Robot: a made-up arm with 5 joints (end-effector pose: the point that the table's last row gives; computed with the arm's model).
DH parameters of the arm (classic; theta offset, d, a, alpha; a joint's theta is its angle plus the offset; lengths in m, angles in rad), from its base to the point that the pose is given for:
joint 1: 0 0.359 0 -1.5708
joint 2: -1.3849 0 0.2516 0
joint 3: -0.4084 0 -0.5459 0
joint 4: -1.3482 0 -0.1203 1.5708
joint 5: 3.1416 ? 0 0
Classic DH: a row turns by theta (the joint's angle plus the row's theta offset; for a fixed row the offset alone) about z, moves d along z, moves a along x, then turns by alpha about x.
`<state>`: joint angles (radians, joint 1 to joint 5).
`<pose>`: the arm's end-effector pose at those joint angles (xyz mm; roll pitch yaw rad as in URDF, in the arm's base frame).
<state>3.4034 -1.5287 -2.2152 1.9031 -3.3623</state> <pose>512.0 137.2 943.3 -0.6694 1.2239 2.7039</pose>
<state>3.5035 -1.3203 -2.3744 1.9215 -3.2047</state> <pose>452.6 171.3 1003.8 -0.2983 1.3590 -3.0844</pose>
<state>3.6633 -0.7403 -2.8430 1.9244 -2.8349</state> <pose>283.1 162.7 1136.1 1.2864 1.2521 -1.3198</pose>
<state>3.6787 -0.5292 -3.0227 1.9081 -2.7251</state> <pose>226.1 134.6 1167.3 1.3922 1.1483 -1.1969</pose>
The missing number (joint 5, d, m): 0.1536
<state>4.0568 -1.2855 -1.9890 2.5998 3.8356</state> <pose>136.7 177.8 940.2 2.6687 0.5008 0.0981</pose>
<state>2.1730 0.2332 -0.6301 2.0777 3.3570</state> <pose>-143.6 208.8 41.6 -1.0935 -1.3293 -3.0047</pose>
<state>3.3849 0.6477 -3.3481 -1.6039 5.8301</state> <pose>-112.6 -27.9 1011.6 -0.7914 0.9706 -0.6435</pose>
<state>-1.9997 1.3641 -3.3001 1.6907 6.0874</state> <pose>-357.6 -782.0 547.1 3.0929 -0.2404 -1.7980</pose>
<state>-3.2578 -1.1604 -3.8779 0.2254 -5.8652</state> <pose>809.3 -94.5 80.6 1.8141 1.1416 1.6766</pose>
